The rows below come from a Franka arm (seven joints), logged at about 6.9 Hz.
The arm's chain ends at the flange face. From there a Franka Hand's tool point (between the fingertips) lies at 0.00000 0.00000 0.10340 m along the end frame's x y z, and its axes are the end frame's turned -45 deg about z.
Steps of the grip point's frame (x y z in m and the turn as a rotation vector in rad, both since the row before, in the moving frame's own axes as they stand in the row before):
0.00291 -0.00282 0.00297 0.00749 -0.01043 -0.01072
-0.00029 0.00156 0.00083 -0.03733 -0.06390 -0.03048
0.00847 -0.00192 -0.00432 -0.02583 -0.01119 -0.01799
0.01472 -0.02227 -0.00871 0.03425 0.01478 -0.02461
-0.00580 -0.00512 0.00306 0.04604 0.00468 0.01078
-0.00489 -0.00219 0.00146 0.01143 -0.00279 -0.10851
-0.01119 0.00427 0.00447 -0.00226 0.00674 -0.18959
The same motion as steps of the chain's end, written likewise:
0.00137 -0.00427 0.00298 -0.00208 -0.01267 -0.01072
0.00273 -0.00611 0.00111 -0.07158 -0.01879 -0.03048
0.00354 -0.01004 -0.00428 -0.02618 0.01035 -0.01799
-0.00387 -0.02259 -0.00864 0.03467 -0.01377 -0.02461
-0.00472 0.00420 0.00317 0.03586 -0.02925 0.01078
-0.00393 0.00248 0.00147 0.00611 -0.01006 -0.10851
-0.00552 0.01132 0.00447 0.00317 0.00636 -0.18959

